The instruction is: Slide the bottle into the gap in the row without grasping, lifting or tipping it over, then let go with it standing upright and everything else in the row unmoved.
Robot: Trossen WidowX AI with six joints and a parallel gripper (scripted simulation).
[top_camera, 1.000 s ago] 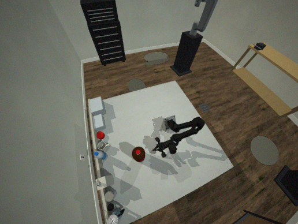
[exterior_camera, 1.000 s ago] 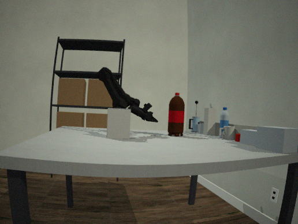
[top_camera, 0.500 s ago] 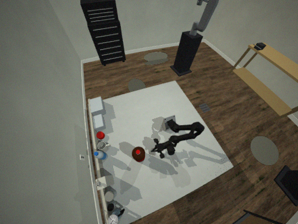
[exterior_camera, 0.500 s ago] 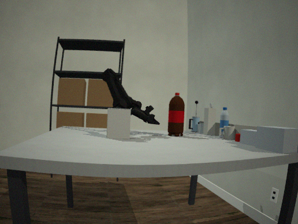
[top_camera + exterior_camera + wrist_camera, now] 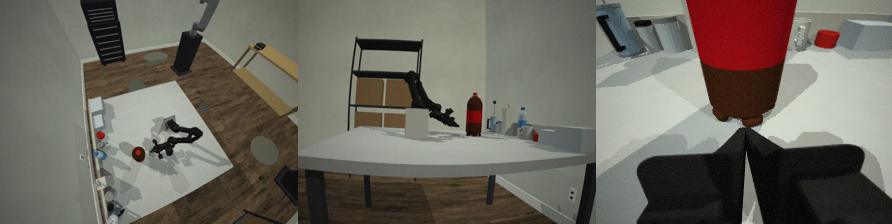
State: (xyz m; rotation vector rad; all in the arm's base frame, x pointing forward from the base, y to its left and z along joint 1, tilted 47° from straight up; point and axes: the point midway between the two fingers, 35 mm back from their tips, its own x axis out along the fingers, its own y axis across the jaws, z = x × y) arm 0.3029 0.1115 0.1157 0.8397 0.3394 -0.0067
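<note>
Right now my hand is 13 cm short of the brown cola bottle, 3 cm to the left of it and 7 cm below it. Round my hand: french press 48 cm ahead, 30 cm to the left, 6 cm above; water bottle 45 cm ahead, 18 cm to the right, 3 cm above.
</note>
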